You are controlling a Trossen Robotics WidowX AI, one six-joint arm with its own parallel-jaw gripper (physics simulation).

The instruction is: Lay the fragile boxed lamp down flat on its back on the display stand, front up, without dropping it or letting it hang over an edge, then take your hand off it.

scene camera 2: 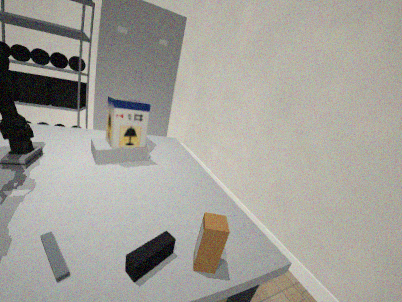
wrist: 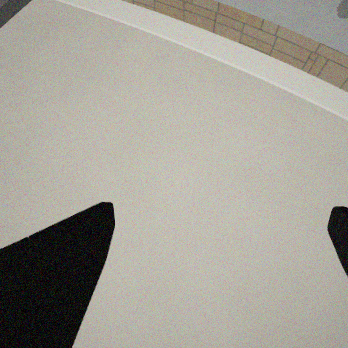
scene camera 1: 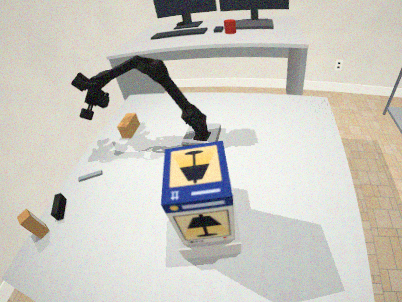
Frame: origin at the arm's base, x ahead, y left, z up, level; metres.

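Where they show: gripper, fingertip midpoint: (wrist: 222, 216) (scene camera 1: 89, 106); arm's base, origin of the base link: (scene camera 2: 22, 151) (scene camera 1: 202, 136).
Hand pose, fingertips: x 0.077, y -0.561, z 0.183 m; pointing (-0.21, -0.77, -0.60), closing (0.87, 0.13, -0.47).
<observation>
Each offset is from my fingertips to the centre of the thing. Level surfaces: height alone.
The lamp box @[dx +0.317, dy +0.730, dz -0.034 m] (scene camera 1: 198, 192) (scene camera 2: 129, 125) rests on the low pale display stand (scene camera 1: 212, 254) (scene camera 2: 102, 153), with its faces looking level and upright. Its upward face has a blue border and a large yellow lamp picture. A side face toward scene camera 1 is white with an upright lamp picture; scene camera 2 also shows a white side with a small upright lamp. Part of the stand's top shows left of the box in scene camera 2; the far edges are hidden. My gripper (scene camera 1: 83, 98) (wrist: 222, 216) is open and empty, raised well away from the box and stand.
On the white table @[dz -0.223 m] (scene camera 1: 285, 165) (scene camera 2: 100, 210) are orange blocks @[dx -0.087, dy +0.130, dz -0.183 m] (scene camera 1: 129, 125) @[dx +0.590, dy +0.060, dz -0.158 m] (scene camera 1: 33, 223) (scene camera 2: 212, 243), a black block @[dx +0.463, dy +0.076, dz -0.198 m] (scene camera 1: 59, 206) (scene camera 2: 150, 256) and a grey bar @[dx +0.256, dy +0.100, dz -0.217 m] (scene camera 1: 90, 175) (scene camera 2: 55, 256). A desk (scene camera 1: 210, 49) with monitors and a red mug (scene camera 1: 230, 26) stands behind.
</observation>
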